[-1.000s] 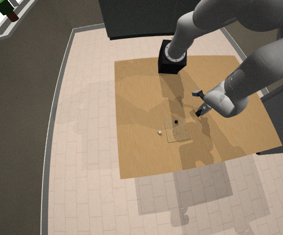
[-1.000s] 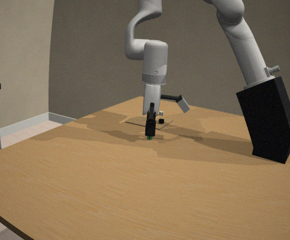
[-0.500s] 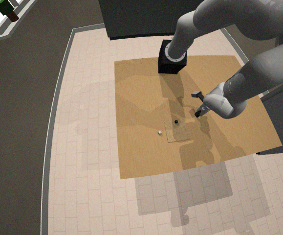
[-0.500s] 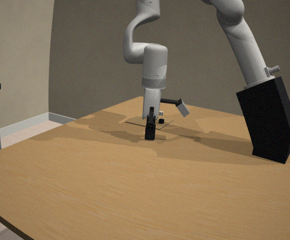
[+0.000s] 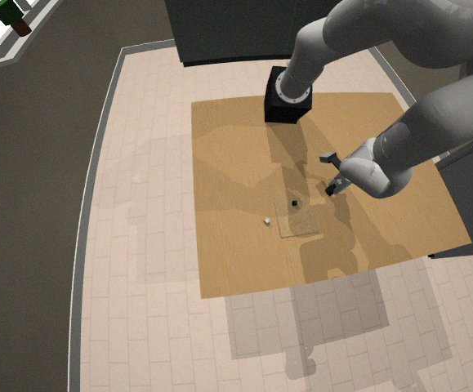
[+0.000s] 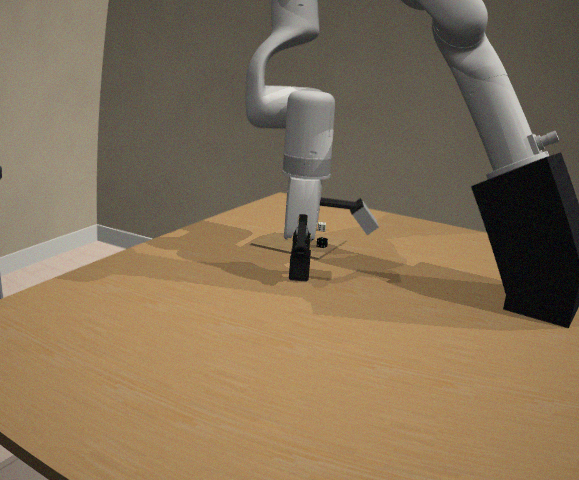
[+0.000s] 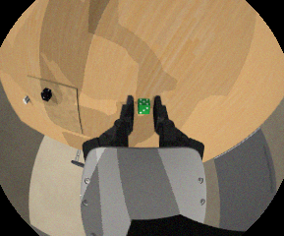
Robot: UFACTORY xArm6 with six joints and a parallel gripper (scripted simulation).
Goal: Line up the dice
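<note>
Now: hand 10 mm above the green die. The rest, counted from my hand: white die (280 mm to the right, 90 mm ahead, 10 mm below); thin tan mat (170 mm to the right, 90 mm ahead, 20 mm below); black die (160 mm to the right, 40 mm ahead, 10 mm below).
</note>
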